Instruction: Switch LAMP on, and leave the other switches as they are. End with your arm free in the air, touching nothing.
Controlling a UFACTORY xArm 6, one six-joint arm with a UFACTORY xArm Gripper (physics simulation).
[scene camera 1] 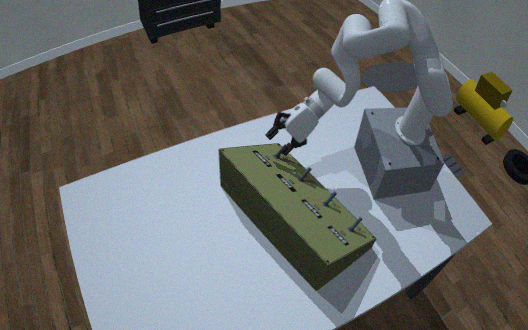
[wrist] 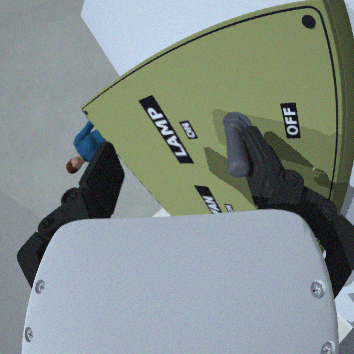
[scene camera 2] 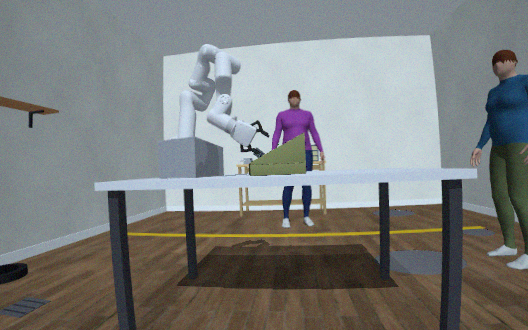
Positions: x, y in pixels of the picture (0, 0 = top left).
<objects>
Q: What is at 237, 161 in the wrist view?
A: A lamp lever.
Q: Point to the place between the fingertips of the gripper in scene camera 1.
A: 275, 145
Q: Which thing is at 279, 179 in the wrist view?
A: The gripper.
</objects>
